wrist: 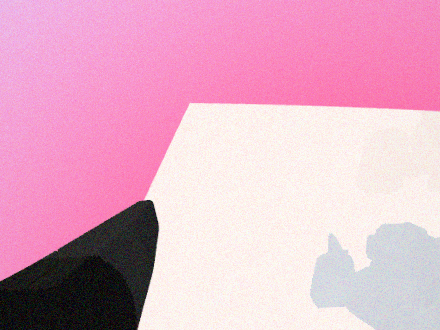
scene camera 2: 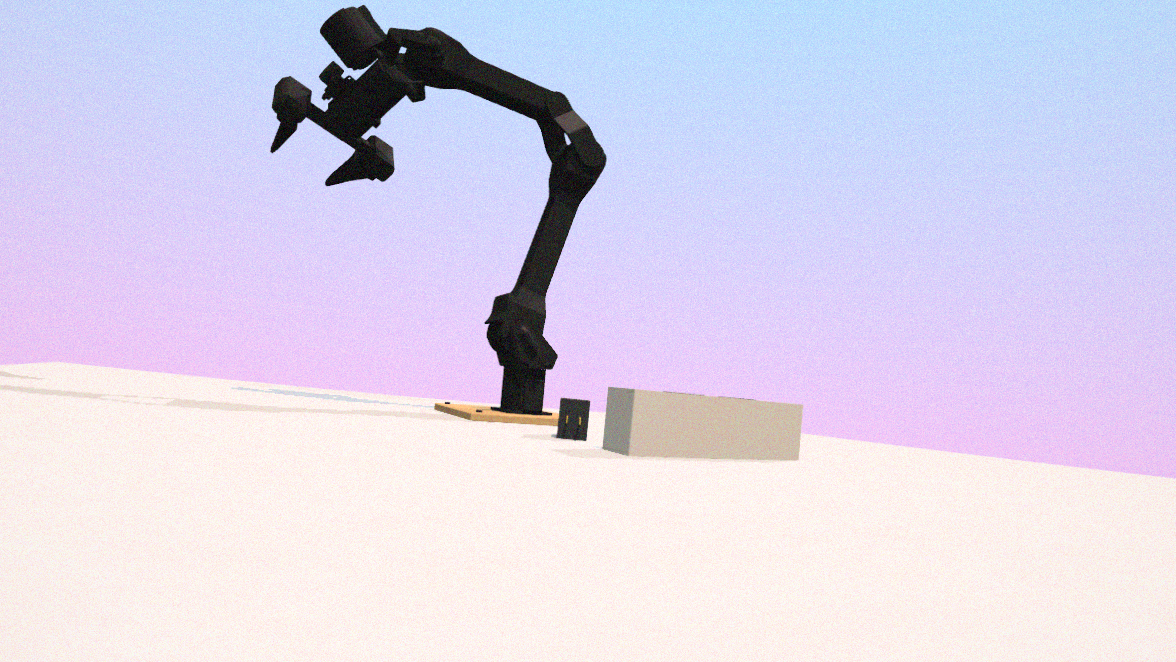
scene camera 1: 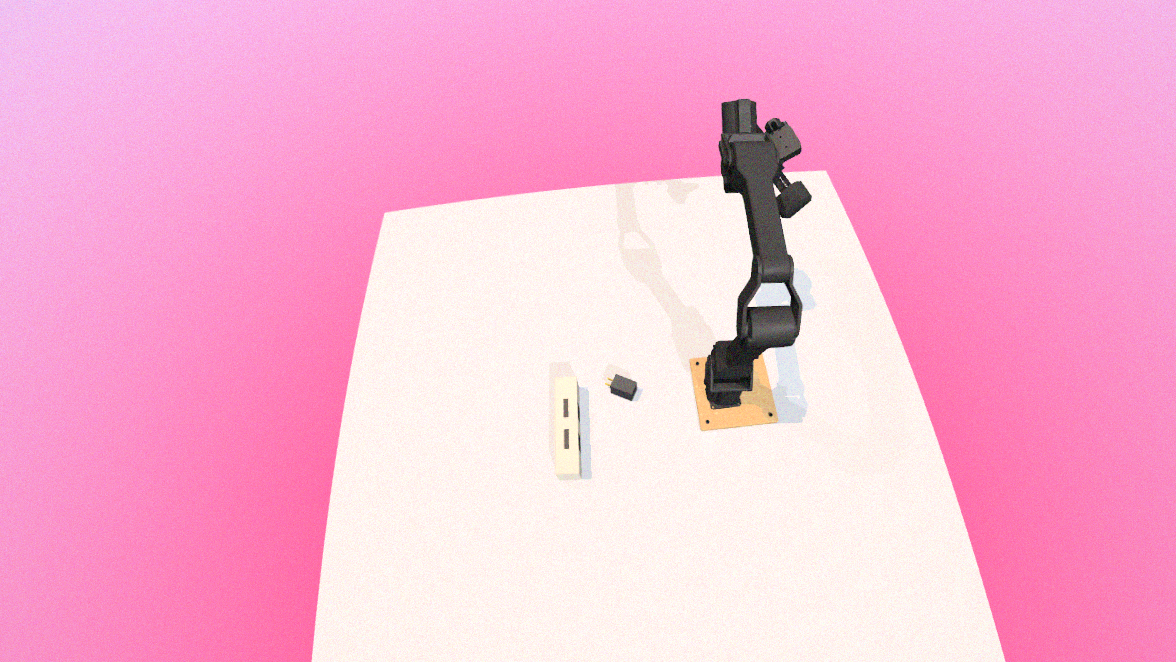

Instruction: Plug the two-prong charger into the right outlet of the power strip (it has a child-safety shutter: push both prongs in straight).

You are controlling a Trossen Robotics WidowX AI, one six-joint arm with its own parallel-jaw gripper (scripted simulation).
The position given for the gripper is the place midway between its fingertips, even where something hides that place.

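Gripper point(scene camera 2: 299, 168), open, holding nothing. Same gripper point(scene camera 1: 788, 171). Two-prong charger point(scene camera 2: 573, 419); out of frame in the wrist view.
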